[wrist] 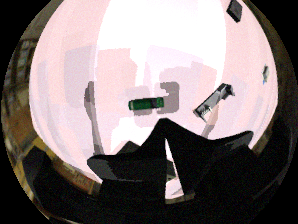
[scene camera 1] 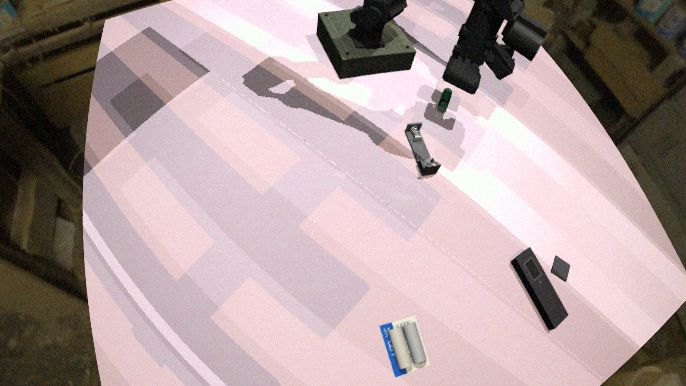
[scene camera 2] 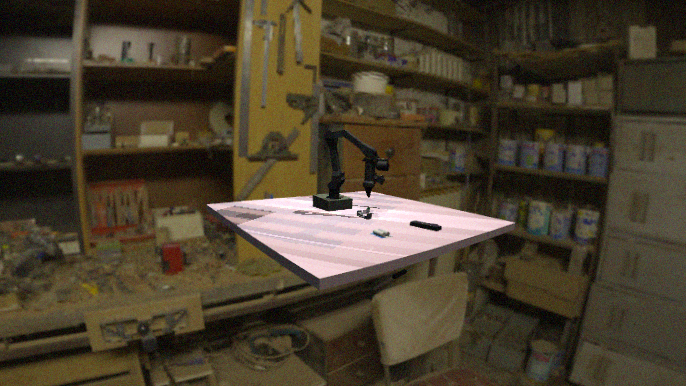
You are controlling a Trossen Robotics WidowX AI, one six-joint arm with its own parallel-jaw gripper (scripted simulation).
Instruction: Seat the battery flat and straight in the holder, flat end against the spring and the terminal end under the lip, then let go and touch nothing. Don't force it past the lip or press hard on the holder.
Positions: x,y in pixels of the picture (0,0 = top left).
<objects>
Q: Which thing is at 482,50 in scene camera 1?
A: My gripper.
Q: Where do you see a black remote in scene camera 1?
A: At 548,303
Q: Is my gripper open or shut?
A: Shut.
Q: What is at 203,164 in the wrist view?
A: My gripper.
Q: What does my gripper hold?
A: Nothing.
</objects>
